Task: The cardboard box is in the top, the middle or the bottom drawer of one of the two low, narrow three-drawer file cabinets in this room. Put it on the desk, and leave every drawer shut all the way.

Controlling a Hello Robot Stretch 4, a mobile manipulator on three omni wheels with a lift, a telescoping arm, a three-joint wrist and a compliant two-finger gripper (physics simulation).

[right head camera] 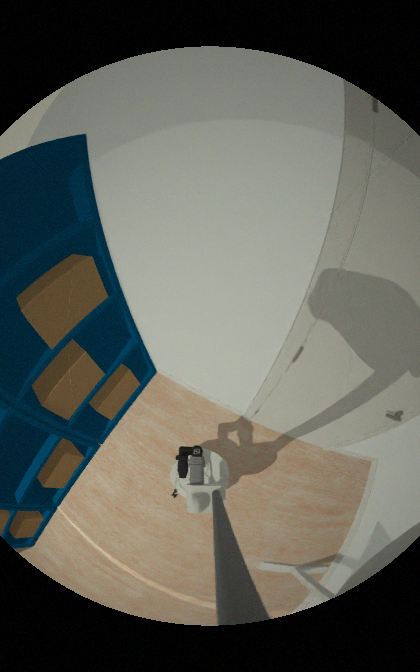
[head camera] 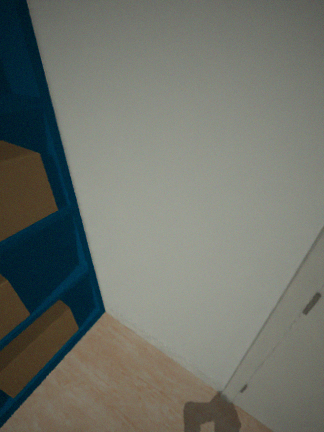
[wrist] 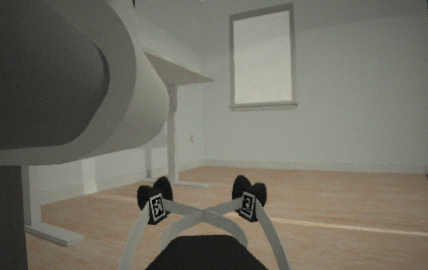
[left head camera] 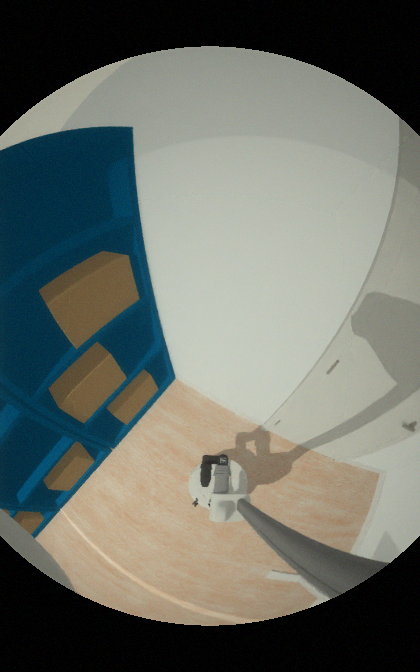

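Observation:
My gripper is open in the wrist view, its two dark fingertips well apart with no object between them. A pale desk on light legs stands behind and left of the gripper, partly hidden by the large grey and white robot part. Part of a light leg frame shows low in both side head views. Neither file cabinet shows in these views, and the cardboard box from the drawer cannot be identified.
A tall blue shelf unit with several brown boxes stands at the left in the head views. A plain wall is beside it, then a door. A window is in the far wall.

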